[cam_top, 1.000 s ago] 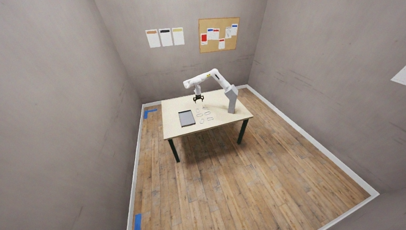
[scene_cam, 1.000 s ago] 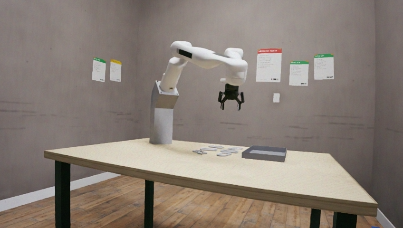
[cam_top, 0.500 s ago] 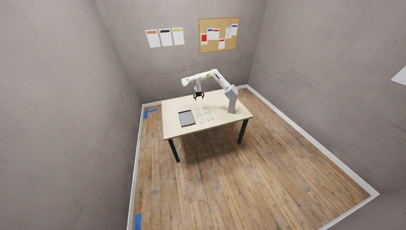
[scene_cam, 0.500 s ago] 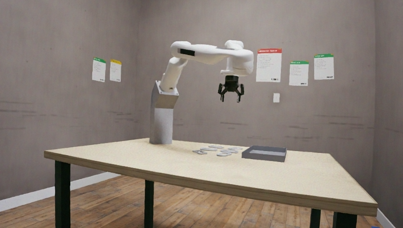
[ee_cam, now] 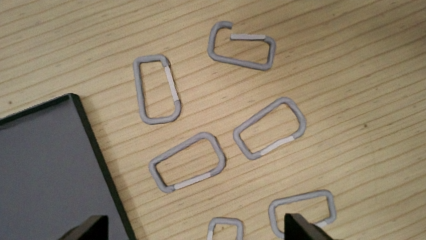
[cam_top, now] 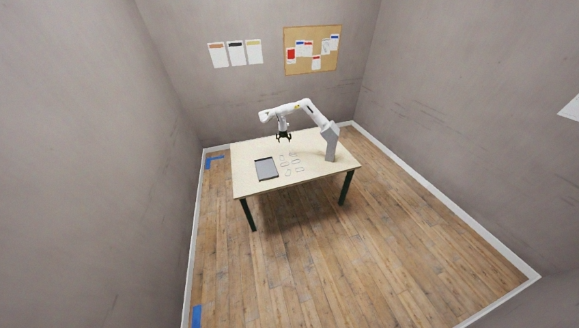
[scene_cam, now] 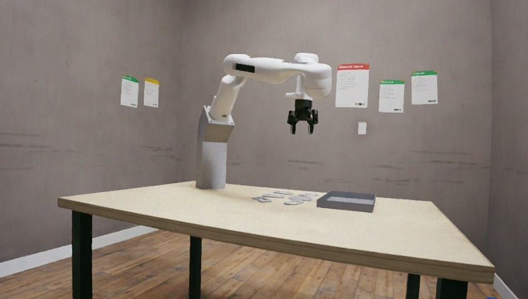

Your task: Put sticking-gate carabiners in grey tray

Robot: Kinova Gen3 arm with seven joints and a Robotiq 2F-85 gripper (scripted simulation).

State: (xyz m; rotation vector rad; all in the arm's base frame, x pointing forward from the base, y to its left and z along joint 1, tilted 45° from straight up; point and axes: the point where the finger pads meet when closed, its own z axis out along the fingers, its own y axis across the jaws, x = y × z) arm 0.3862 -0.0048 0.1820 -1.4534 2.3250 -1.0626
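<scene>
Right now my hand is 30 mm short of the carabiner gate, 20 mm to the right of it and 280 mm above it. Round my hand: grey tray 210 mm ahead, 40 mm to the right, 280 mm below.
</scene>
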